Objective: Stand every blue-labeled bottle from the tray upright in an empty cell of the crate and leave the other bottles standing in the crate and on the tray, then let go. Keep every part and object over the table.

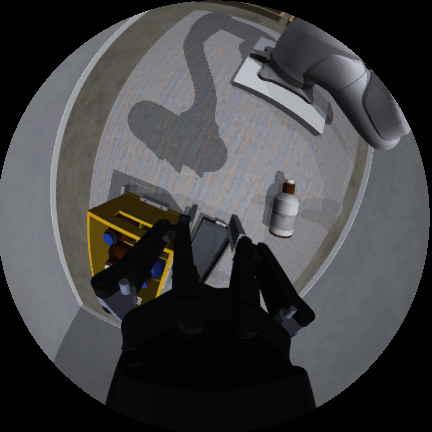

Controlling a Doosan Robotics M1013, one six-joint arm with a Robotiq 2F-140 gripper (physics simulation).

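Places are measured from the arm's base along level axes (x right, y down, z ahead), in metres.
Where they show: gripper, fingertip midpoint: (212, 217); arm's base, origin of the base link: (288, 72).
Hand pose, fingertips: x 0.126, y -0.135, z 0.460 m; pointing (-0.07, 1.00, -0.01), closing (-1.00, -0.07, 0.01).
Things, the pixels of their top centre, and the offset from my fingertips. "spot": a spot on its surface instead. Level surfaces: height alone.
- white-bodied bottle, middle of its top: (292, 210) dx -0.209, dy +0.091, dz -0.032 m
- yellow crate, surface spot: (89, 245) spot: dx +0.239, dy -0.008, dz +0.119 m
- brown bottle with a blue cap, middle of its top: (107, 239) dx +0.191, dy +0.003, dz +0.094 m
- larger blue part, middle of its top: (141, 283) dx +0.116, dy +0.003, dz +0.192 m
- tray, surface spot: (210, 245) spot: dx -0.042, dy +0.160, dz +0.145 m
- table, its level: dy +0.166 m
My gripper (212, 217) is open, with no bottle between its fingers. A white-bodied bottle (285, 215) with a brown neck and white cap stands upright on the table, to the right of the fingers. The yellow crate (89, 245) is at the left, partly hidden behind the left finger linkage. In it show a brown bottle with a blue cap (108, 237), a brown shape and a larger blue part (158, 268); their labels cannot be read. A dark, shallow rectangular surface with a pale edge, likely the tray (210, 245), shows between and beyond the fingers; its near part is hidden.
The robot's white base plate (272, 95) and grey arm (345, 75) are at the upper right. The table (160, 85) carries the arm's shadow. The table's edges curve along the left and right. A small red spot shows low between the fingers.
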